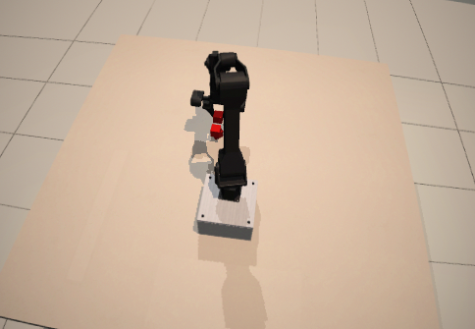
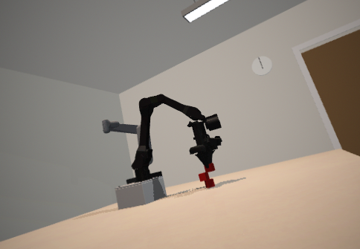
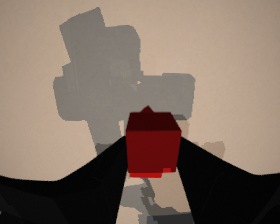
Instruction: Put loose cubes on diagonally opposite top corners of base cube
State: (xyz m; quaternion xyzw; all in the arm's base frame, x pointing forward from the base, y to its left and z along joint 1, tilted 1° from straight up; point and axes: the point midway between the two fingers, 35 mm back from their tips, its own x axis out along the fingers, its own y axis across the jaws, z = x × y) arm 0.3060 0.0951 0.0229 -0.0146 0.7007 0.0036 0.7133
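Right now my gripper tip is 60 mm above the red base cube and 20 mm past it.
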